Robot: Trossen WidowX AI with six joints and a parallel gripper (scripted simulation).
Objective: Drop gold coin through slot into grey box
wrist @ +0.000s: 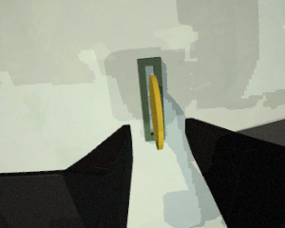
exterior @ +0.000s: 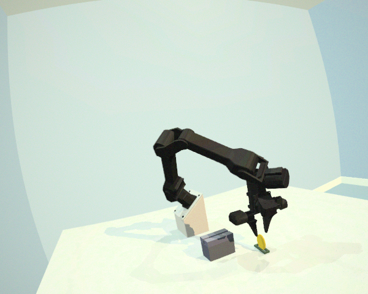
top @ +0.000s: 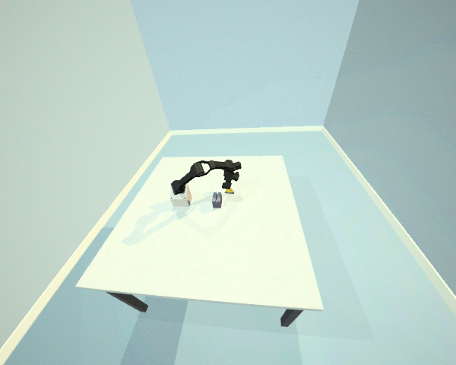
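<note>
Right now the coin is 3 cm below my gripper tip.
</note>
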